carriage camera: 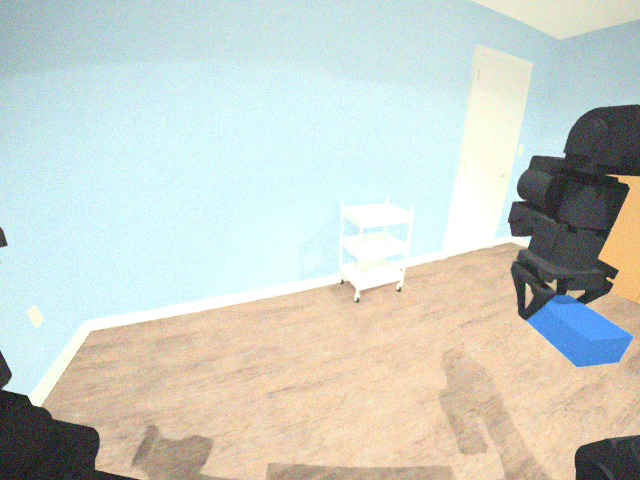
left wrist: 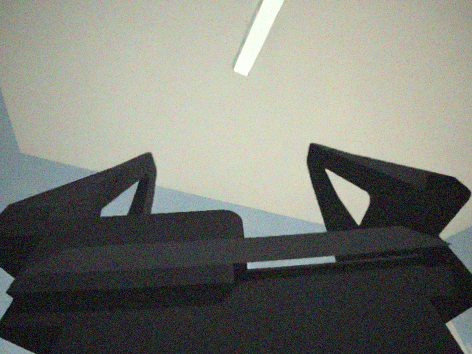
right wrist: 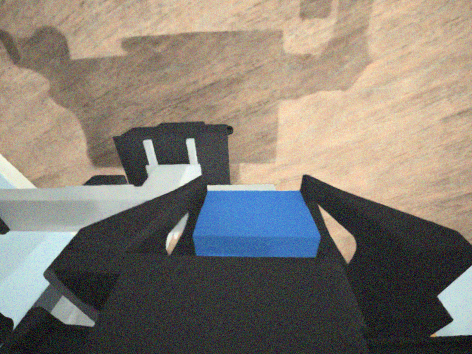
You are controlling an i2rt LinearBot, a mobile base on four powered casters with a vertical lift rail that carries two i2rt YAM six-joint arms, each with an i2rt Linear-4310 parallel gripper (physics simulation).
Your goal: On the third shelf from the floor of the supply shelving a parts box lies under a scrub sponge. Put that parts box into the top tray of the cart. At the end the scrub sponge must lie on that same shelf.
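Places are measured from the left arm's base along level axes (x right, y ahead, z up), in metres.
Where they show: left gripper, between the fingertips: (left wrist: 231, 156); right gripper, between the fingertips: (carriage camera: 539, 316) (right wrist: 253, 183).
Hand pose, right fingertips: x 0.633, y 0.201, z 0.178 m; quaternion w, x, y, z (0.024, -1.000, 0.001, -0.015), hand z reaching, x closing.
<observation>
After its pixels a point has its place.
A blue parts box (carriage camera: 581, 330) @[x 0.607, y 0.124, z 0.221 m] (right wrist: 256, 215) @[x 0.633, y 0.197, z 0.202 m] is held between the fingers of my right gripper (right wrist: 253, 183) @[x 0.633, y 0.201, z 0.178 m], off the floor, at the right of the carriage view. The white cart (carriage camera: 376, 284) @[x 0.688, y 1.590, z -0.680 m] stands against the blue wall, well away from the box; its top tray (carriage camera: 377, 214) @[x 0.701, y 1.862, z -0.161 m] shows nothing on it that I can make out. My left gripper (left wrist: 231, 156) @[x -0.004, y 0.040, z 0.437 m] is open and empty, with the ceiling and wall beyond its fingers. The supply shelving and the scrub sponge do not show in these views.
A white door (carriage camera: 491, 149) @[x 2.017, y 2.513, z 0.385 m] is right of the cart. An orange panel (carriage camera: 626, 242) @[x 3.036, y 1.681, z -0.326 m] stands behind my right arm. Part of my own base (right wrist: 175, 155) @[x 0.326, y -0.102, z -0.525 m] shows below the right wrist. Arm shadows fall on the wooden floor (carriage camera: 289, 372) @[x 0.073, y 0.853, z -0.824 m].
</observation>
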